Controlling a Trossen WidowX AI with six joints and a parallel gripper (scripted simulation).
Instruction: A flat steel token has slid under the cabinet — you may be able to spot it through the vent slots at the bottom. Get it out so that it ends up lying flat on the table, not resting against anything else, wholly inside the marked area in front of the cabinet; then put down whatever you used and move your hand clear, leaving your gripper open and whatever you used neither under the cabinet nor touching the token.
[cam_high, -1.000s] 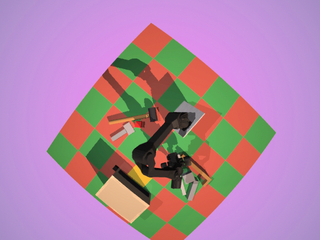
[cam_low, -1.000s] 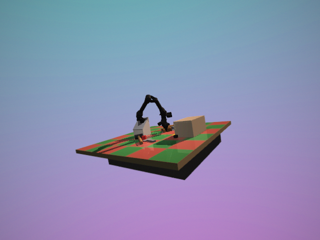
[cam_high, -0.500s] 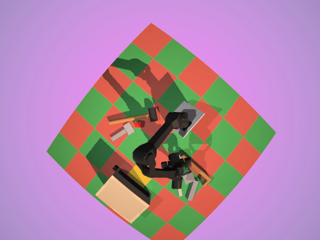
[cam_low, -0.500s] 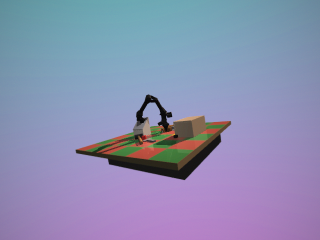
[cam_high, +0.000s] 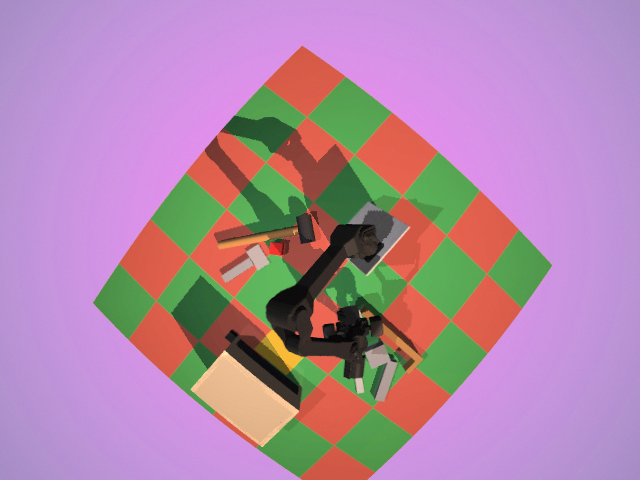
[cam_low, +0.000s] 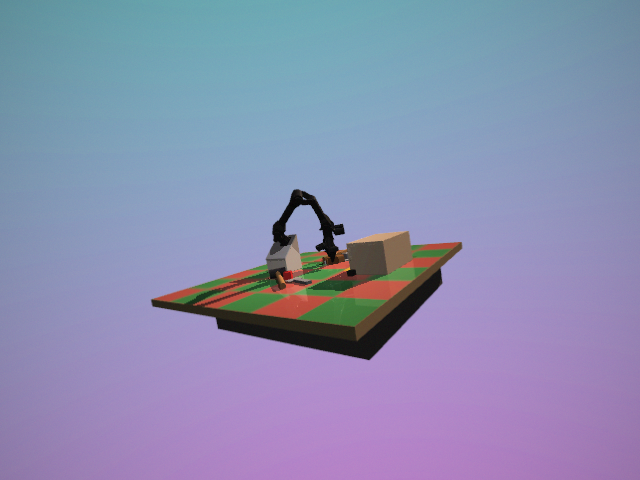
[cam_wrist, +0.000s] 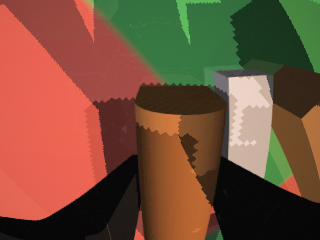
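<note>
My gripper tip is 3 cm past the pale bar and 2 cm to the right of it. Round my gripper tip: grey block 15 cm to the left, 2 cm ahead, 1 cm above; grey bar 25 cm to the left, 7 cm ahead; red cube 35 cm to the right, 1 cm behind, 1 cm above.
</note>
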